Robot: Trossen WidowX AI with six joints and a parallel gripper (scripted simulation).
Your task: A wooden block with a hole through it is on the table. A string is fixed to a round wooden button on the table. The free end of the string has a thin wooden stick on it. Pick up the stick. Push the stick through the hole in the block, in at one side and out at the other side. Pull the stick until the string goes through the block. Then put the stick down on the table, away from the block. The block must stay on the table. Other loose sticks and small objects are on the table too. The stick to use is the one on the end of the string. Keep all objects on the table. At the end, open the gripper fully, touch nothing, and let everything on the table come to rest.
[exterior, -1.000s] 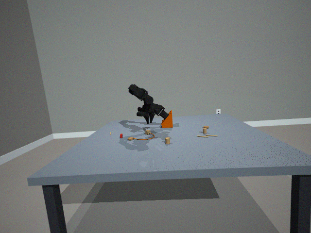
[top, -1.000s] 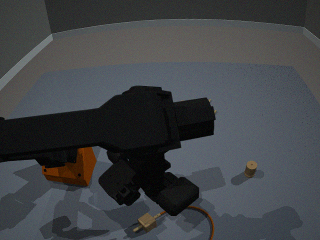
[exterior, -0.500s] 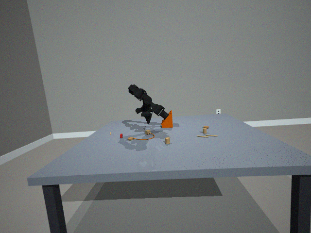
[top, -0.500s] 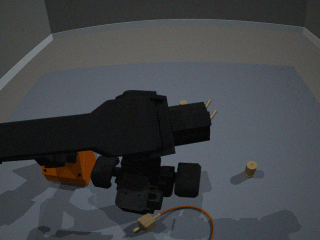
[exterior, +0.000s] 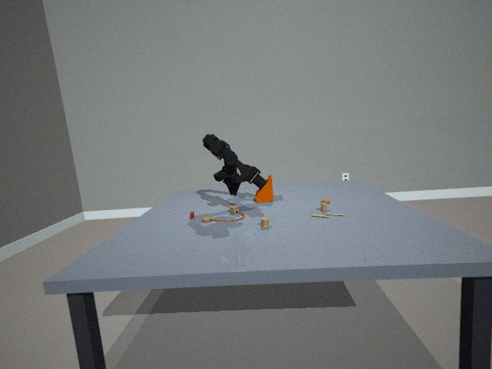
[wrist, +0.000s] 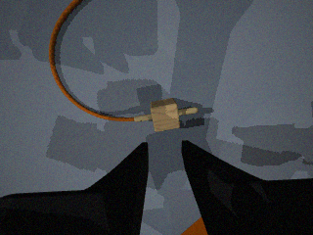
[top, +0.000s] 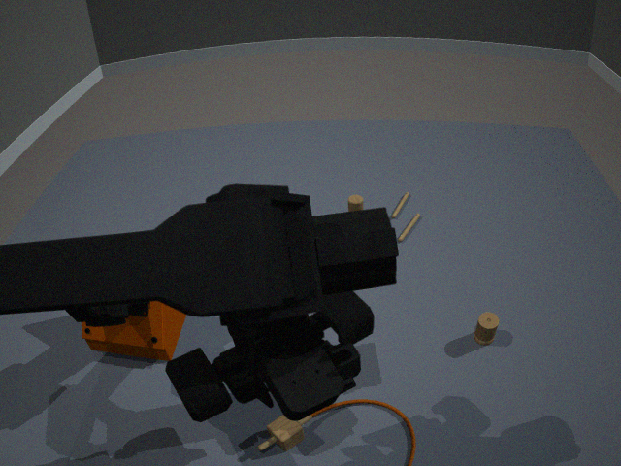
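The wooden block is 7 cm below my gripper tip. From my gripper tip the other things lie so: thin wooden stick (7 cm below, 1 cm to the left); then round wooden button (12 cm ahead, 11 cm to the right, 8 cm below); then red piece (20 cm to the right, 8 cm below, 6 cm ahead).
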